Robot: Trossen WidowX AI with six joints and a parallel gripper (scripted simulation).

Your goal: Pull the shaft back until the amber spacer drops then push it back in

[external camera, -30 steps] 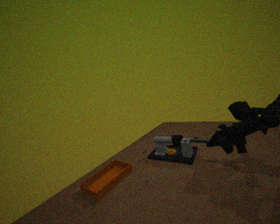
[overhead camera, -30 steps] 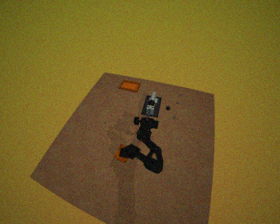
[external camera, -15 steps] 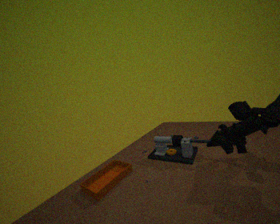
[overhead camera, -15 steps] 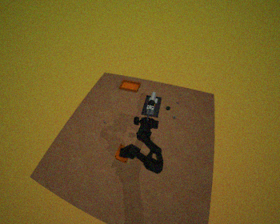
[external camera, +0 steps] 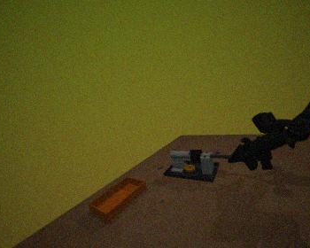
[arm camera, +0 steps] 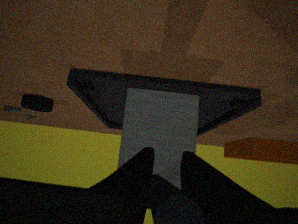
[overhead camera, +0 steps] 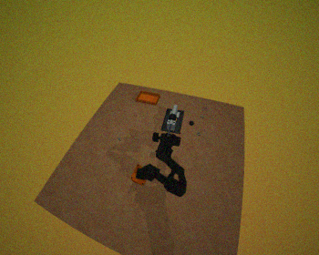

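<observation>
Now: gripper tip 18 cm short of the amber spacer, 1 cm to the left of it and 5 cm above it. Round my gripper tip: orange tray 39 cm ahead, 26 cm to the left, 5 cm below; then dark disc 17 cm ahead, 16 cm to the right, 5 cm below.
</observation>
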